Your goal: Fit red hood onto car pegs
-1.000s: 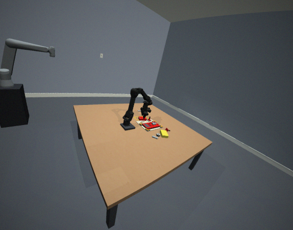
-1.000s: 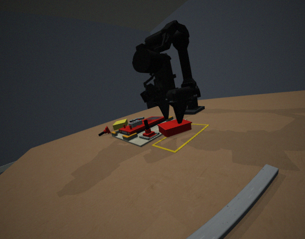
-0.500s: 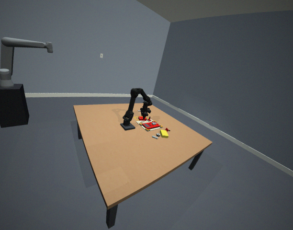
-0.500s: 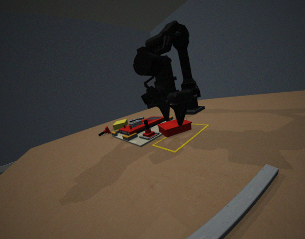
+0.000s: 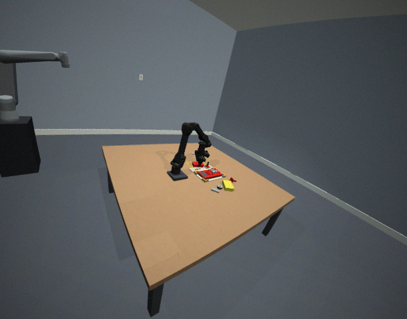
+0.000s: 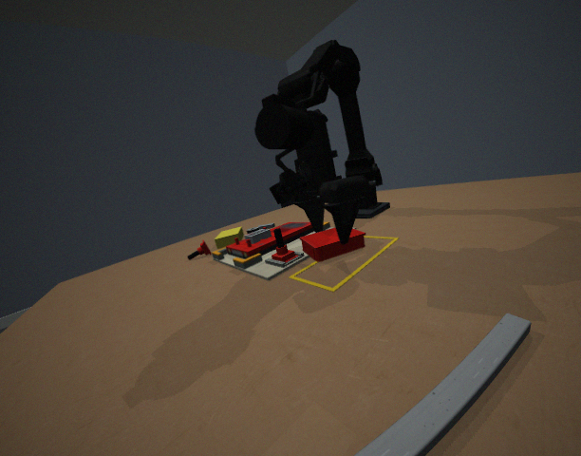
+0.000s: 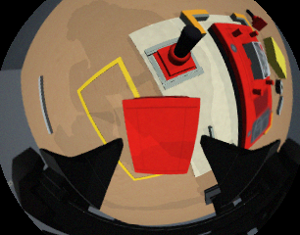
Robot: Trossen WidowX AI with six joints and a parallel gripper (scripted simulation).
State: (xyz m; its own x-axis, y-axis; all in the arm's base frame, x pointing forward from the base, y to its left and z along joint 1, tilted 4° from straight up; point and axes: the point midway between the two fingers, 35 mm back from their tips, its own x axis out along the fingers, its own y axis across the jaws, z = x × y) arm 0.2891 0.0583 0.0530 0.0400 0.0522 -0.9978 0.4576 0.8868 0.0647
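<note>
My gripper tip is now right at the red hood. From my gripper tip the other things lie so: grey strip (180 mm ahead, 220 mm to the left, 20 mm below); pale jig plate (150 mm to the right, 10 mm below); yellow block (370 mm to the right, 10 mm below).
</note>
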